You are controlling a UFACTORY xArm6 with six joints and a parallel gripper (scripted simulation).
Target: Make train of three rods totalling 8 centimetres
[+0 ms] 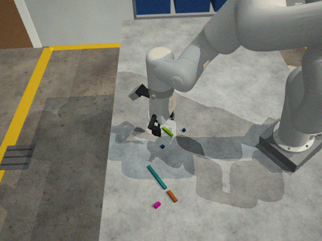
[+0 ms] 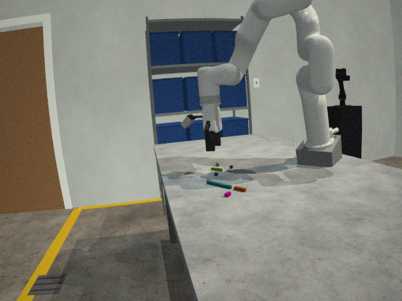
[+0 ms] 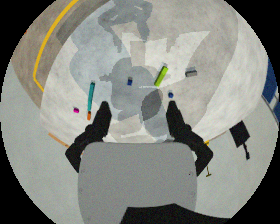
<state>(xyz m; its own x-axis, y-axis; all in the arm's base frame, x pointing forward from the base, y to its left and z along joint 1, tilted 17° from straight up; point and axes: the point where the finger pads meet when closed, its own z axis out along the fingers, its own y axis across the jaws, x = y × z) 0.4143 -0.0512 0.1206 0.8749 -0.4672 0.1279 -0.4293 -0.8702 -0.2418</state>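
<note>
Now: hand 3 cm past the grey rod, 12 cm to the left of it and 10 cm above it. Round my hand: turquoise rod 2 cm ahead, 14 cm to the left, 10 cm below; then orange rod 3 cm behind, 21 cm to the left, 10 cm below; then lime rod 2 cm behind, 5 cm to the right, 10 cm below.
</note>
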